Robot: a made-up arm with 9 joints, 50 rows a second.
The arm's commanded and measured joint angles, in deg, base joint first. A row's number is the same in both.
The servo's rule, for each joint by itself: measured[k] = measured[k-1] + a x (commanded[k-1-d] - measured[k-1]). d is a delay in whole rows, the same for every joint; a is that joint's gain. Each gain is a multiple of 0.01, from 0.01 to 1. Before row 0 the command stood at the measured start. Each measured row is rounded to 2 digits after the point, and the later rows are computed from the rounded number. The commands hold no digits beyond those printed.
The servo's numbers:
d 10
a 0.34 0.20 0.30 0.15 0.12 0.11 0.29 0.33 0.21
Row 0, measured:
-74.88 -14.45 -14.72 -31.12 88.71 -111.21 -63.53 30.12 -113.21
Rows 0 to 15, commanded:
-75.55 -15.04 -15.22 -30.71 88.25 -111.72 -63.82 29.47 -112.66
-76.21 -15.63 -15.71 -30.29 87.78 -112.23 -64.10 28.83 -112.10
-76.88 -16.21 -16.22 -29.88 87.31 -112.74 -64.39 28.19 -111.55
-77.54 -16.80 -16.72 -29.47 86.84 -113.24 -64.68 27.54 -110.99
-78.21 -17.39 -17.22 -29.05 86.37 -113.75 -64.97 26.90 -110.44
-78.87 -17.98 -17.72 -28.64 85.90 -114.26 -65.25 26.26 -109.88
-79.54 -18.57 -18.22 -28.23 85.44 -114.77 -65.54 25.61 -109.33
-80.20 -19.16 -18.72 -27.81 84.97 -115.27 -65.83 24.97 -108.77
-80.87 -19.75 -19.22 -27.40 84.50 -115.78 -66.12 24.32 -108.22
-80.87 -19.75 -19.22 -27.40 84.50 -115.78 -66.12 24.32 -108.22
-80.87 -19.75 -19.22 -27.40 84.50 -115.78 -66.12 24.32 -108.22
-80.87 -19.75 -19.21 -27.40 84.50 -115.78 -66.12 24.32 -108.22
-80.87 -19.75 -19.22 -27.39 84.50 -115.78 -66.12 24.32 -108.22
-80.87 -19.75 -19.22 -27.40 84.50 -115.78 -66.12 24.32 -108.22
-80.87 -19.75 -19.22 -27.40 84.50 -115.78 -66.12 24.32 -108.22
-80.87 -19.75 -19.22 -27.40 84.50 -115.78 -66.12 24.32 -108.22
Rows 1 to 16, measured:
-74.88 -14.45 -14.72 -31.12 88.71 -111.21 -63.53 30.12 -113.21
-74.88 -14.45 -14.72 -31.12 88.71 -111.21 -63.53 30.12 -113.21
-74.88 -14.45 -14.72 -31.12 88.71 -111.21 -63.53 30.12 -113.21
-74.88 -14.45 -14.72 -31.12 88.71 -111.21 -63.53 30.12 -113.21
-74.88 -14.45 -14.72 -31.12 88.71 -111.21 -63.53 30.12 -113.21
-74.88 -14.45 -14.72 -31.12 88.71 -111.21 -63.53 30.12 -113.21
-74.88 -14.45 -14.72 -31.12 88.71 -111.21 -63.53 30.12 -113.21
-74.88 -14.45 -14.72 -31.12 88.71 -111.21 -63.53 30.12 -113.21
-74.88 -14.45 -14.72 -31.12 88.71 -111.21 -63.53 30.12 -113.21
-74.88 -14.45 -14.72 -31.12 88.71 -111.21 -63.53 30.12 -113.21
-75.11 -14.57 -14.87 -31.06 88.65 -111.27 -63.61 29.91 -113.09
-75.48 -14.78 -15.12 -30.94 88.55 -111.38 -63.75 29.55 -112.88
-75.96 -15.07 -15.45 -30.78 88.40 -111.53 -63.94 29.10 -112.60
-76.50 -15.42 -15.83 -30.58 88.21 -111.72 -64.15 28.59 -112.26
-77.08 -15.81 -16.25 -30.35 87.99 -111.94 -64.39 28.03 -111.88
-77.69 -16.24 -16.69 -30.09 87.74 -112.20 -64.64 27.45 -111.46

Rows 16 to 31, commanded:
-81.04 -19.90 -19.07 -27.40 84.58 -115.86 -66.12 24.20 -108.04
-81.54 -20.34 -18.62 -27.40 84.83 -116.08 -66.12 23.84 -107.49
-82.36 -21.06 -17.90 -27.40 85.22 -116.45 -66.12 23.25 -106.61
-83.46 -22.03 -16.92 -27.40 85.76 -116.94 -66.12 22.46 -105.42
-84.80 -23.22 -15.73 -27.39 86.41 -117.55 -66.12 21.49 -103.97
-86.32 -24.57 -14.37 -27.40 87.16 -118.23 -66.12 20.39 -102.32
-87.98 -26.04 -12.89 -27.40 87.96 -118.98 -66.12 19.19 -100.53
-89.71 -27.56 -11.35 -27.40 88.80 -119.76 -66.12 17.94 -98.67
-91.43 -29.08 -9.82 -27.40 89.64 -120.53 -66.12 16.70 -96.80
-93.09 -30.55 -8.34 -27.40 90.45 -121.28 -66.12 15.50 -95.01
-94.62 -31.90 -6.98 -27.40 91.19 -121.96 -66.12 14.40 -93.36
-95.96 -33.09 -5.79 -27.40 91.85 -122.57 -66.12 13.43 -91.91
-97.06 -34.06 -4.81 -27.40 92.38 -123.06 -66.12 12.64 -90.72
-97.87 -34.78 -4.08 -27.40 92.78 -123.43 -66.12 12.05 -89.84
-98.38 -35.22 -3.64 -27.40 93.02 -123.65 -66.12 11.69 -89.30
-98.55 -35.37 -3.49 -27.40 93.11 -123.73 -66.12 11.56 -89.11
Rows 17 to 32, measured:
-78.32 -16.71 -17.15 -29.81 87.46 -112.48 -64.90 26.84 -111.01
-78.96 -17.20 -17.62 -29.51 87.16 -112.79 -65.17 26.22 -110.54
-79.61 -17.71 -18.10 -29.19 86.84 -113.12 -65.45 25.59 -110.05
-80.04 -18.12 -18.44 -28.92 86.56 -113.41 -65.64 25.17 -109.67
-80.32 -18.45 -18.67 -28.69 86.31 -113.67 -65.78 24.89 -109.37
-80.51 -18.71 -18.83 -28.50 86.09 -113.90 -65.88 24.70 -109.13
-80.63 -18.92 -18.95 -28.33 85.90 -114.11 -65.95 24.57 -108.94
-80.71 -19.09 -19.03 -28.19 85.73 -114.29 -66.00 24.49 -108.79
-80.76 -19.22 -19.09 -28.07 85.58 -114.45 -66.03 24.43 -108.67
-80.80 -19.33 -19.13 -27.97 85.45 -114.60 -66.06 24.39 -108.58
-80.88 -19.44 -19.11 -27.88 85.35 -114.74 -66.08 24.33 -108.47
-81.10 -19.62 -18.96 -27.81 85.29 -114.89 -66.09 24.17 -108.26
-81.53 -19.91 -18.64 -27.75 85.28 -115.06 -66.10 23.87 -107.91
-82.19 -20.33 -18.12 -27.70 85.34 -115.27 -66.11 23.40 -107.39
-83.08 -20.91 -17.40 -27.65 85.47 -115.52 -66.11 22.77 -106.67
-84.18 -21.64 -16.49 -27.61 85.67 -115.82 -66.11 21.98 -105.76

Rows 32 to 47, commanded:
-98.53 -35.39 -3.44 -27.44 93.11 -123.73 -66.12 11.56 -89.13
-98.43 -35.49 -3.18 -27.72 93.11 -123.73 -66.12 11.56 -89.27
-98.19 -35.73 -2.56 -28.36 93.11 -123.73 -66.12 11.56 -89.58
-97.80 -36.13 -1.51 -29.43 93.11 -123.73 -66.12 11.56 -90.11
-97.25 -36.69 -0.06 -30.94 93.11 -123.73 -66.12 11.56 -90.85
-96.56 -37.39 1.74 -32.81 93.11 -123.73 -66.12 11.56 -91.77
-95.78 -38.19 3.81 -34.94 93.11 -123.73 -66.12 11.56 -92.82
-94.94 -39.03 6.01 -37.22 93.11 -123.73 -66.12 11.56 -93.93
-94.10 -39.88 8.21 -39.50 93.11 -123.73 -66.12 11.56 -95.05
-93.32 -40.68 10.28 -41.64 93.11 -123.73 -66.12 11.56 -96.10
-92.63 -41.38 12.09 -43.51 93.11 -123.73 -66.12 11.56 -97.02
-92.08 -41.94 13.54 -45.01 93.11 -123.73 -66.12 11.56 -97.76
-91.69 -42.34 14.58 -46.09 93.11 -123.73 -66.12 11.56 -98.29
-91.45 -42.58 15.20 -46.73 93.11 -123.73 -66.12 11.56 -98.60
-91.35 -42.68 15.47 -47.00 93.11 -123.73 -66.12 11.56 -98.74
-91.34 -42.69 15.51 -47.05 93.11 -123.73 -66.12 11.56 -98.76
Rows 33 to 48, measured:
-85.47 -22.52 -15.41 -27.58 85.94 -116.17 -66.11 21.06 -104.66
-86.91 -23.53 -14.19 -27.55 86.28 -116.56 -66.11 20.03 -103.40
-88.45 -24.64 -12.88 -27.53 86.68 -117.00 -66.11 18.93 -102.01
-90.03 -25.82 -11.52 -27.51 87.13 -117.47 -66.11 17.80 -100.54
-91.59 -27.04 -10.16 -27.49 87.62 -117.96 -66.11 16.68 -99.03
-93.08 -28.25 -8.85 -27.48 88.13 -118.47 -66.11 15.61 -97.53
-94.43 -29.41 -7.64 -27.47 88.64 -118.97 -66.11 14.63 -96.10
-95.60 -30.48 -6.57 -27.46 89.14 -119.46 -66.11 13.78 -94.79
-96.55 -31.43 -5.69 -27.45 89.61 -119.92 -66.11 13.09 -93.64
-97.23 -32.22 -5.03 -27.44 90.03 -120.34 -66.11 12.59 -92.69
-97.67 -32.85 -4.55 -27.44 90.40 -120.71 -66.11 12.25 -91.94
-97.93 -33.38 -4.14 -27.48 90.73 -121.04 -66.11 12.02 -91.38
-98.02 -33.85 -3.67 -27.61 91.02 -121.34 -66.11 11.87 -91.00
-97.95 -34.31 -3.02 -27.88 91.27 -121.60 -66.11 11.77 -90.81
-97.71 -34.79 -2.13 -28.34 91.49 -121.83 -66.11 11.70 -90.82
-97.32 -35.31 -0.97 -29.01 91.68 -122.04 -66.11 11.65 -91.02

